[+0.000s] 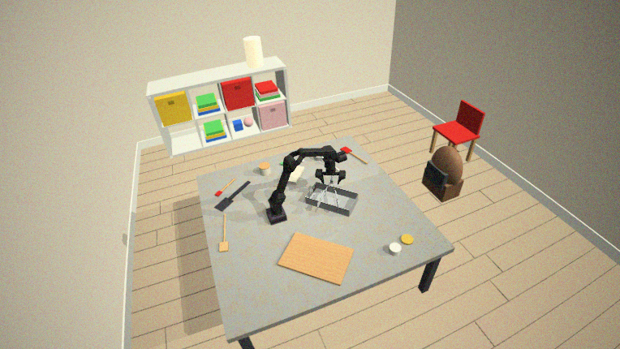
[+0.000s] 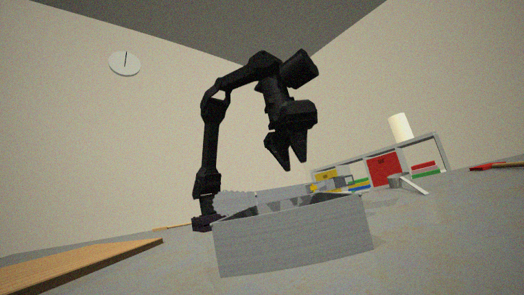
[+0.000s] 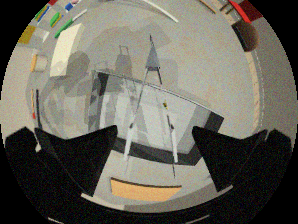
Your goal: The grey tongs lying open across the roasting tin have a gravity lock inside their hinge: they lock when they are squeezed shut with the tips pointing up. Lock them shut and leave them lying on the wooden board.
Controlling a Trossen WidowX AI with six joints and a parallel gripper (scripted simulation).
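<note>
My gripper tip is 90 mm above the grey roasting tin and 40 mm to the left of it. Also, from my gripper tip: notepad (300 mm to the left, 200 mm behind, 110 mm below); red-headed tool (420 mm to the left, 290 mm ahead, 110 mm below); wooden board (440 mm to the right, 210 mm behind, 110 mm below).
</note>
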